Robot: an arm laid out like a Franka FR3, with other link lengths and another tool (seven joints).
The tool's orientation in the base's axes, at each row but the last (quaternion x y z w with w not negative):
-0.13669, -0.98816, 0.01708, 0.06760
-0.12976, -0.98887, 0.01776, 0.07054
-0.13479, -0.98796, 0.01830, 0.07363
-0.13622, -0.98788, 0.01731, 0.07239
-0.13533, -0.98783, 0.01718, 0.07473
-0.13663, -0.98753, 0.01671, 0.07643
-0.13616, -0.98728, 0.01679, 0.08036
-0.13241, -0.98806, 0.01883, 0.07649
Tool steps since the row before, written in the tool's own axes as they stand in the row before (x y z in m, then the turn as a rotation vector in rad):
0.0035, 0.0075, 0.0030, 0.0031, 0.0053, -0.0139
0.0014, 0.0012, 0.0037, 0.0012, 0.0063, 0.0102
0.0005, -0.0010, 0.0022, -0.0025, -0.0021, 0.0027
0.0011, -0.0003, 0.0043, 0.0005, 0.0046, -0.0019
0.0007, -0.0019, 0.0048, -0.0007, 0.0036, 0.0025
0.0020, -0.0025, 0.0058, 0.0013, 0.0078, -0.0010
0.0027, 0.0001, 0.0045, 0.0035, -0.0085, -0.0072
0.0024, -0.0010, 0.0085, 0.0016, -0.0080, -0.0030
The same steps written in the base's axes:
-0.0017, 0.0081, -0.0029, 0.0004, 0.0062, 0.0139
-0.0016, 0.0015, -0.0035, -0.0010, 0.0062, -0.0103
-0.0011, -0.0009, -0.0020, 0.0014, -0.0027, -0.0029
-0.0018, -0.0001, -0.0041, 0.0010, 0.0046, 0.0017
-0.0019, -0.0017, -0.0045, 0.0012, 0.0032, -0.0028
-0.0035, -0.0019, -0.0053, 0.0010, 0.0079, 0.0008
-0.0033, 0.0008, -0.0040, -0.0044, -0.0071, 0.0081
-0.0039, -0.0005, -0.0080, -0.0031, -0.0072, 0.0037

